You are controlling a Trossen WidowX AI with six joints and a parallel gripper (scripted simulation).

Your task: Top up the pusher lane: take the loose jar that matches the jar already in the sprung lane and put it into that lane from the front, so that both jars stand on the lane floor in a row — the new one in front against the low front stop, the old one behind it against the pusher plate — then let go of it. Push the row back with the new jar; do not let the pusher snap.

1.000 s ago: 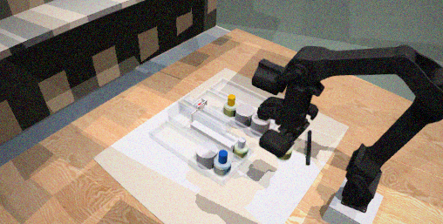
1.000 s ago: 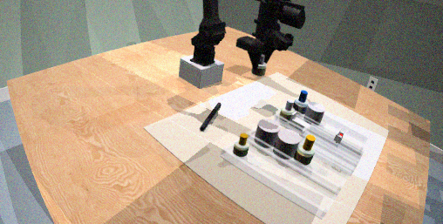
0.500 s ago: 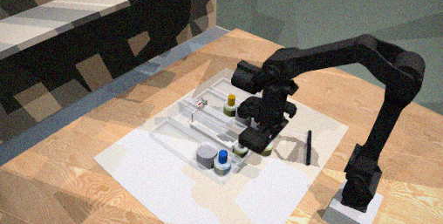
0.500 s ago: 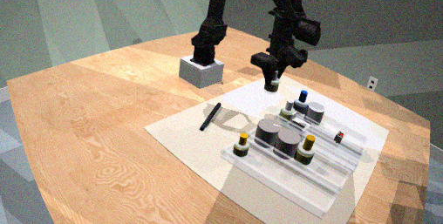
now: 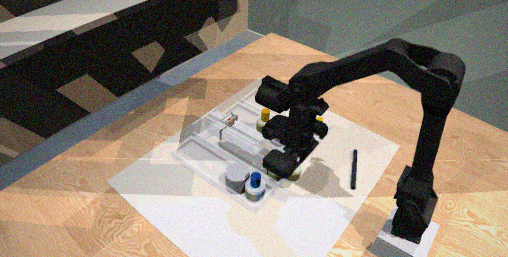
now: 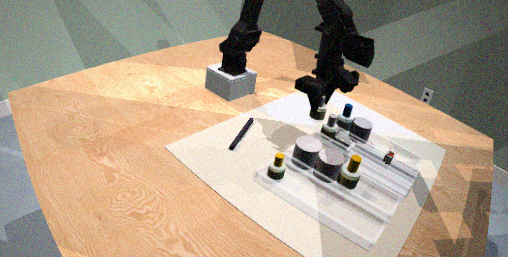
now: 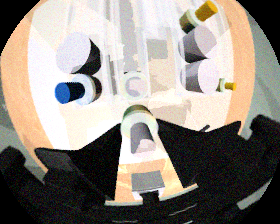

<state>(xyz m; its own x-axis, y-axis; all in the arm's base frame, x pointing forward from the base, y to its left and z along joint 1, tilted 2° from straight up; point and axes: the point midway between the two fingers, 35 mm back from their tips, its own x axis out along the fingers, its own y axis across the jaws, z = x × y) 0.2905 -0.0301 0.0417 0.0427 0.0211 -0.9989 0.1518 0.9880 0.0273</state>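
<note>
The clear rack is 190 mm ahead of my gripper tip, 50 mm to the right of it and 50 mm below it. From my gripper tip the other things lie so: black pen (130 mm behind, 140 mm to the right, 60 mm below).
</note>
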